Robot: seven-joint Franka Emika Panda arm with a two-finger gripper.
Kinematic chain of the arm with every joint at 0, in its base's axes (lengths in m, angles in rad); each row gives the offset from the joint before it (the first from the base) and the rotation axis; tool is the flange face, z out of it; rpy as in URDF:
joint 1: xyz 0 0 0.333 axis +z
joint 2: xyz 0 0 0 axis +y
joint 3: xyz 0 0 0.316 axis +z
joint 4: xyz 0.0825 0 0 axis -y
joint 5: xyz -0.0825 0 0.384 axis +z
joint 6: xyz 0 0 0 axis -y
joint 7: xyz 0.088 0 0 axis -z
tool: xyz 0 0 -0.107 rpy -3.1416 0 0
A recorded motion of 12 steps. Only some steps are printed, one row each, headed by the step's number.
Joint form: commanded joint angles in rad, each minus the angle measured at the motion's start. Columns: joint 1, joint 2, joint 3, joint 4, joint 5, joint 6, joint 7.
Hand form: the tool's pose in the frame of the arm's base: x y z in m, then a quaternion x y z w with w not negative. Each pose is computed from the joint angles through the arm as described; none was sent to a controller.
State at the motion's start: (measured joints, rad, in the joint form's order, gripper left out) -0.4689 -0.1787 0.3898 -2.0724 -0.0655 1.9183 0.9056
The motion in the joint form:
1: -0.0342 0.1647 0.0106 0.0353 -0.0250 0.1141 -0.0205
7: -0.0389 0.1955 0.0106 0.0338 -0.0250 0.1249 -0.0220
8: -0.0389 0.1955 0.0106 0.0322 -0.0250 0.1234 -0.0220
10: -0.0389 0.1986 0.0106 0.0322 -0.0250 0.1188 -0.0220
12: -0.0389 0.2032 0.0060 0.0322 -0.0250 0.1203 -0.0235
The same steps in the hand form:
1: 0.5454 -0.0607 0.4500 0.88895 -0.45593 0.02024 0.03850
7: 0.5489 -0.0649 0.4345 0.88882 -0.45675 0.00900 0.03619
8: 0.5484 -0.0649 0.4336 0.88881 -0.45673 0.00756 0.03677
10: 0.5481 -0.0650 0.4317 0.88879 -0.45675 0.00391 0.03763
12: 0.5484 -0.0677 0.4294 0.88815 -0.45804 0.00218 0.03732

